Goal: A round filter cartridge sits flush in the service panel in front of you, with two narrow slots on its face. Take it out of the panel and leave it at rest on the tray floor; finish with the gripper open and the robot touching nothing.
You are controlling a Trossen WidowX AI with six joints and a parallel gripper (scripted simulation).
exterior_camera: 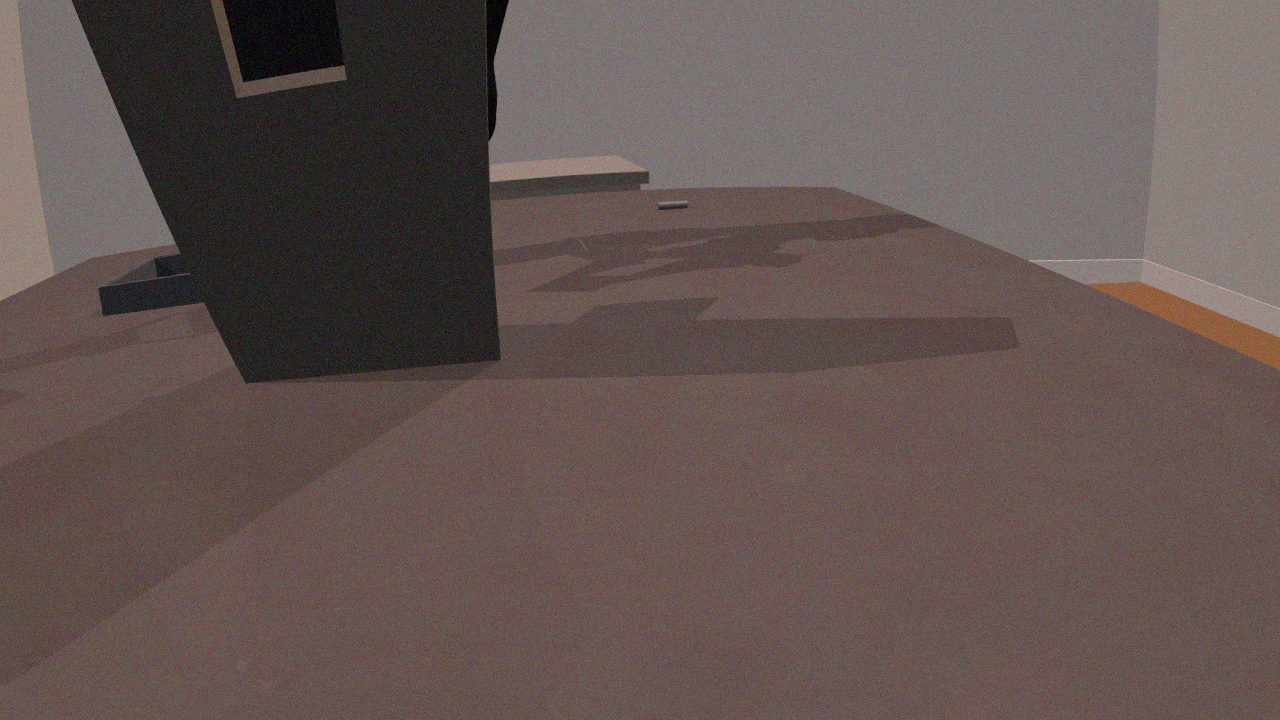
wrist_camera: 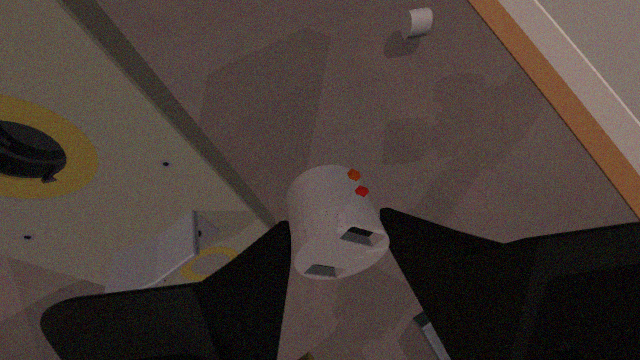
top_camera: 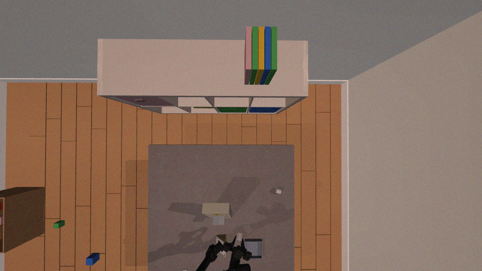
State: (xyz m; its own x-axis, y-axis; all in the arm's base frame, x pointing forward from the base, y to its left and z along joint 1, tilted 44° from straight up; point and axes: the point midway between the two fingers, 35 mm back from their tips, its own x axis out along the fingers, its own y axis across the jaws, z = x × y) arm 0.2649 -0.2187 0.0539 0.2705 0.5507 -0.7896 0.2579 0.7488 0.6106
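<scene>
Now: the grey tray 260 mm behind my gripper tip, 160 mm to the right of it and 250 mm below it. Round my gripper tip: beige service panel: 90 mm ahead, 170 mm to the left, 110 mm below; then round filter cartridge: right at my gripper tip; then small grey ledge: 40 mm ahead, 160 mm to the left, 130 mm below.
</scene>
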